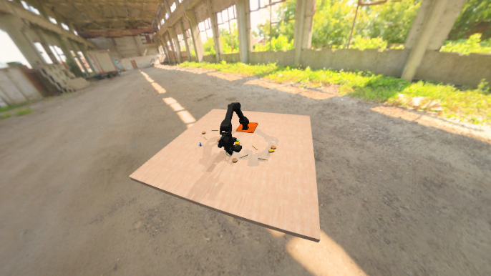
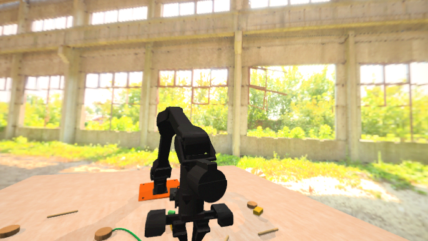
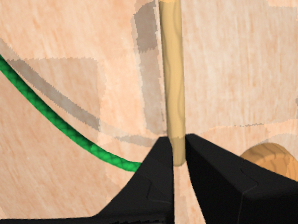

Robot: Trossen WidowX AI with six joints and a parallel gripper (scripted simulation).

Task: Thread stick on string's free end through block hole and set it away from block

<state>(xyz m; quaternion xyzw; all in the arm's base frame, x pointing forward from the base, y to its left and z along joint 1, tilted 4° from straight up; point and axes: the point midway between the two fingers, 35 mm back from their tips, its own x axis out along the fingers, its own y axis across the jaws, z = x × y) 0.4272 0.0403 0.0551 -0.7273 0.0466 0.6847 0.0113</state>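
My gripper tip is 180 mm past the small green block and 20 mm to the left of it. Also, from my gripper tip: small blue piece 340 mm to the right, 60 mm behind; thin wooden stick 10 mm behind.
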